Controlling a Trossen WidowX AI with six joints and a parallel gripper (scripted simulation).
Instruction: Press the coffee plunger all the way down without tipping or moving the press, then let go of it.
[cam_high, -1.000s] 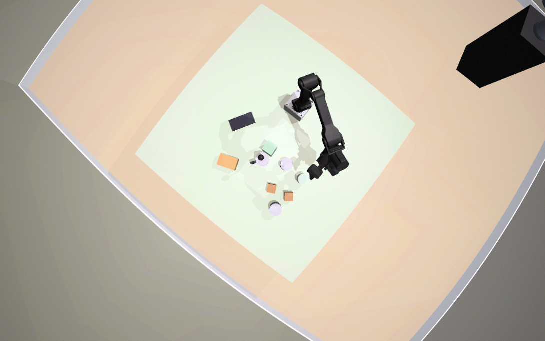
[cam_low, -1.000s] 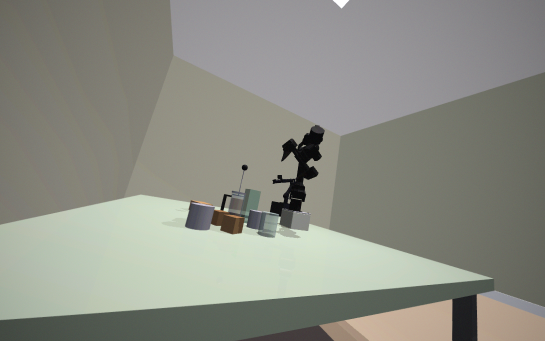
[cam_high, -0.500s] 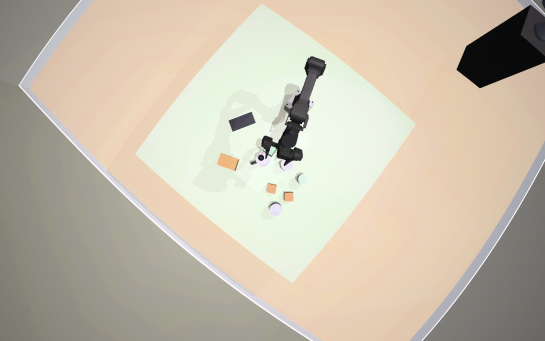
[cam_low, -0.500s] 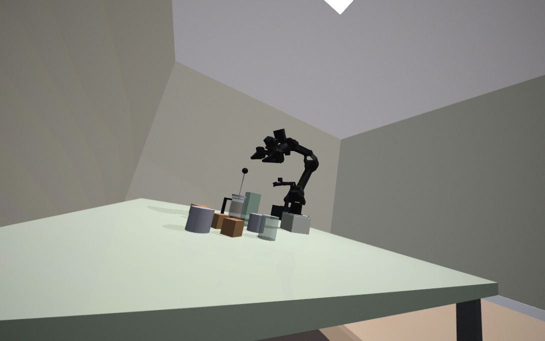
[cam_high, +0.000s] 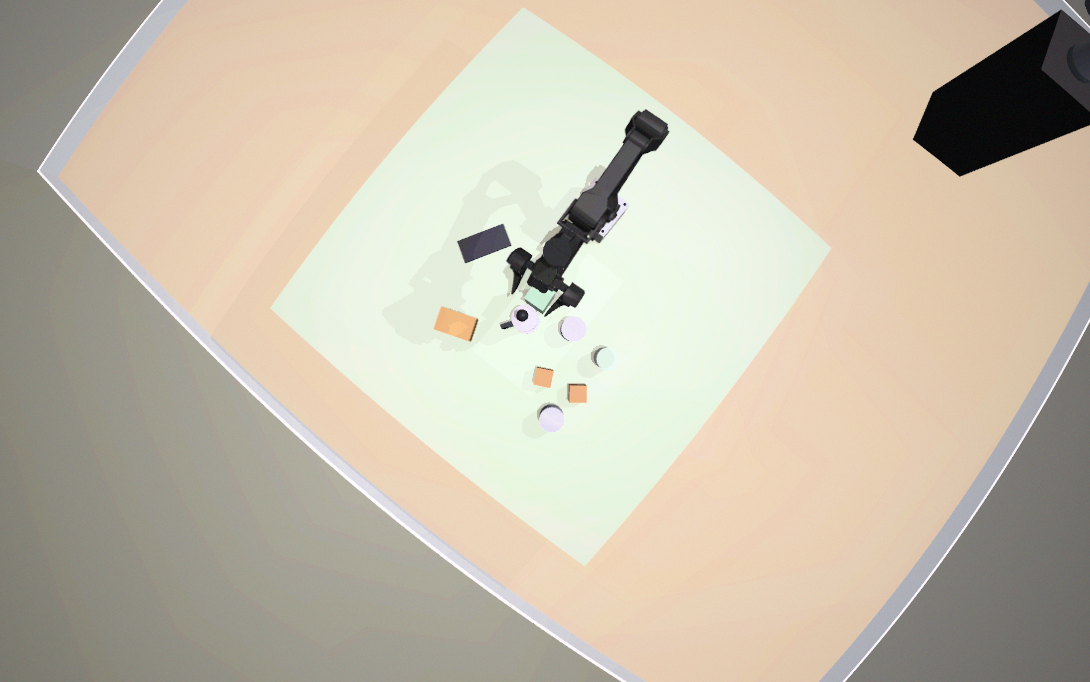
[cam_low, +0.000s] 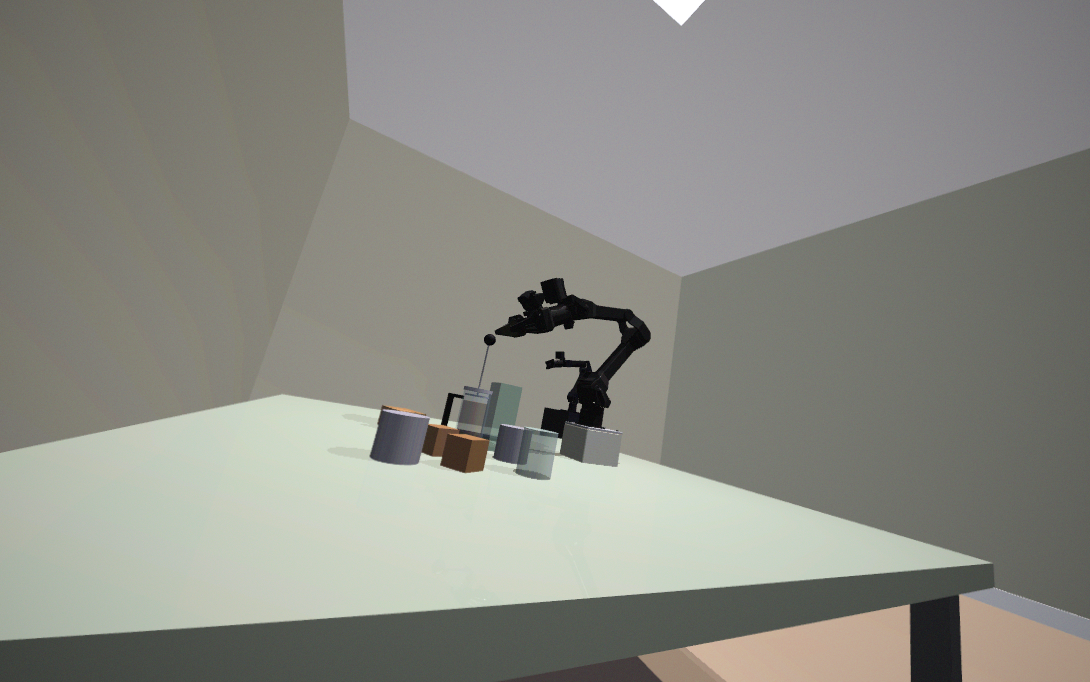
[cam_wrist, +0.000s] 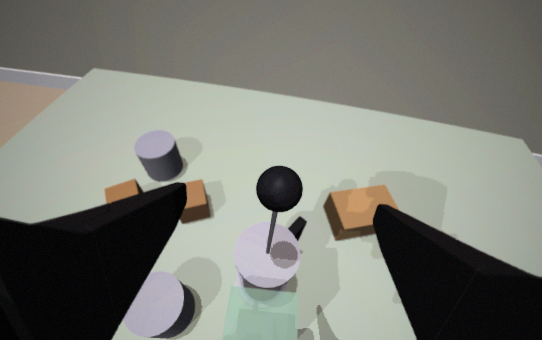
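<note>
Right now the coffee press is 16 cm below my gripper tip, 4 cm ahead of it and 1 cm to the right of it. The rest, counted from my gripper tip: tall green block (21 cm below, 4 cm behind); then flat orange box (27 cm below, 17 cm to the right, 14 cm ahead).
</note>
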